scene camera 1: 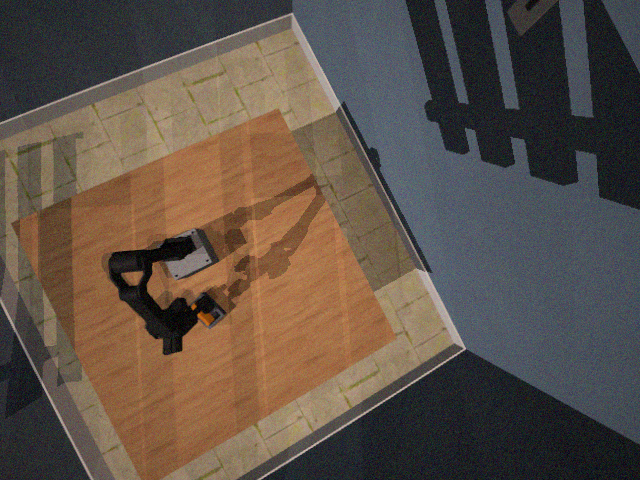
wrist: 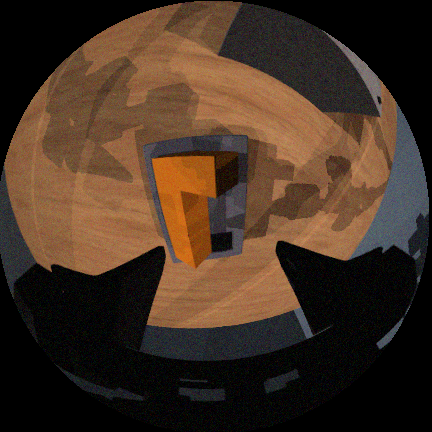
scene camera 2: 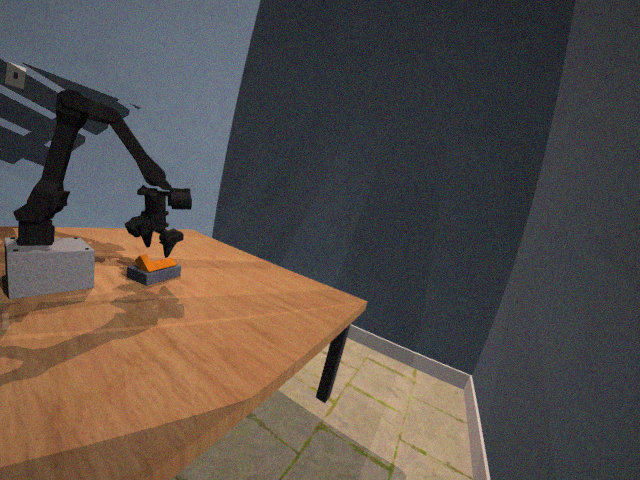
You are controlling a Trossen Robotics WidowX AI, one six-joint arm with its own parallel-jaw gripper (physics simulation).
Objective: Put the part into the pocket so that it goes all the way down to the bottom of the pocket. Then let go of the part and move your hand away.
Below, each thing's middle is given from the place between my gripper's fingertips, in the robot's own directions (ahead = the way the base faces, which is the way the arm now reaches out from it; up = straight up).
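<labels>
Orange part point(wrist: 184, 180), from my hand: 30 mm to the right, 10 mm behind, 30 mm below.
</labels>
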